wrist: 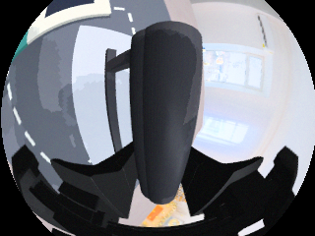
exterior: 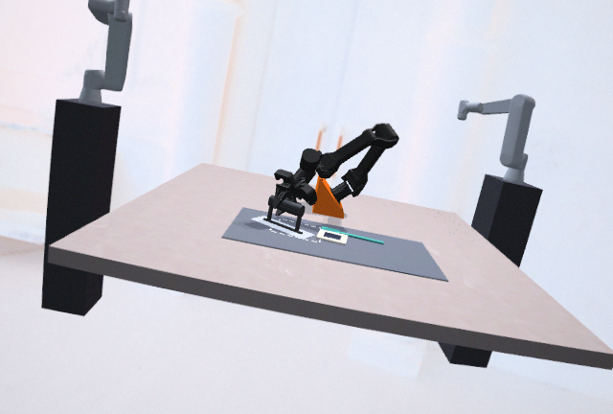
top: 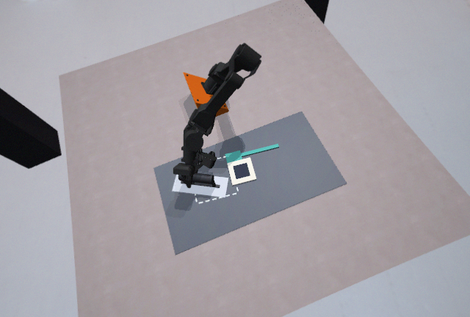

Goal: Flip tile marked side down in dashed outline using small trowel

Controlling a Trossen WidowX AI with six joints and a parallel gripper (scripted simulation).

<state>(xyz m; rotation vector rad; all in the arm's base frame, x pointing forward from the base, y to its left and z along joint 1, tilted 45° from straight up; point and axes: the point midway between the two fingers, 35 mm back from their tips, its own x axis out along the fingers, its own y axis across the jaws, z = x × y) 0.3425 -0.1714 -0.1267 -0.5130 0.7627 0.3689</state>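
Now: the grey mat 30 mm ahead of my gripper tip, 200 mm to the left of it and 70 mm below it. The rest, counted from my gripper tip: teal trowel: 40 mm behind, 240 mm to the left, 40 mm below; tile: 10 mm ahead, 190 mm to the left, 40 mm below.
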